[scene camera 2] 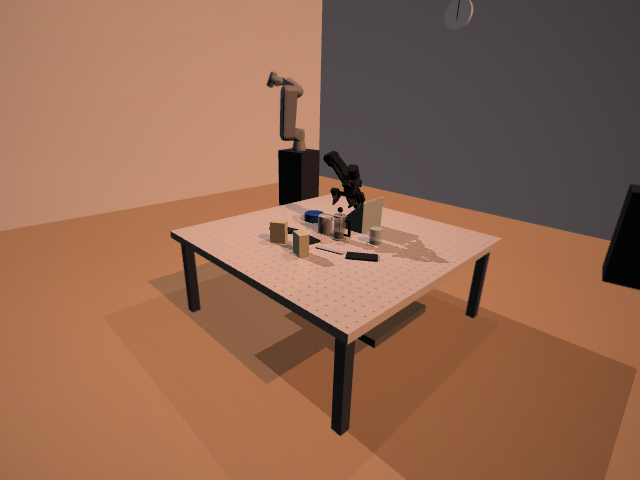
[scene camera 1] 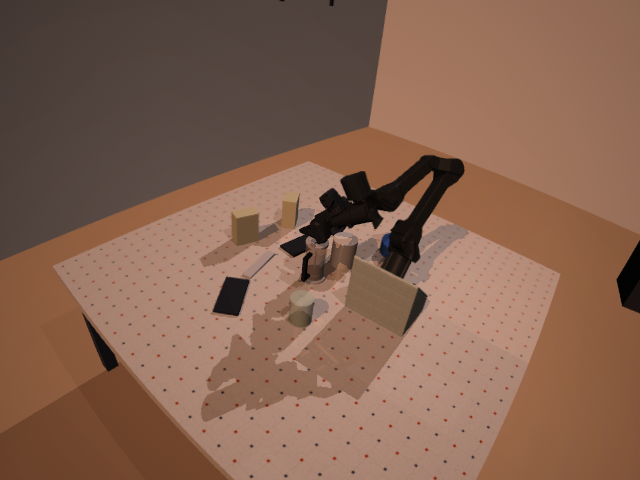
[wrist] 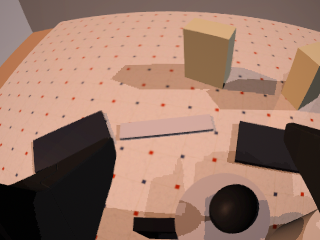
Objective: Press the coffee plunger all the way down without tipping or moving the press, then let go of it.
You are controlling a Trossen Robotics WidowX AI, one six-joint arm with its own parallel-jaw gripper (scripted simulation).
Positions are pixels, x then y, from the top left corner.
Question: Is the gripper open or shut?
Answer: Open.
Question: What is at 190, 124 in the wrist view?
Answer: A grey strip.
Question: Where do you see a coffee press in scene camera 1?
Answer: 313, 266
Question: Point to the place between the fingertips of the gripper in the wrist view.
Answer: At 205, 140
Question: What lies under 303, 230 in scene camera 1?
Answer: The gripper.
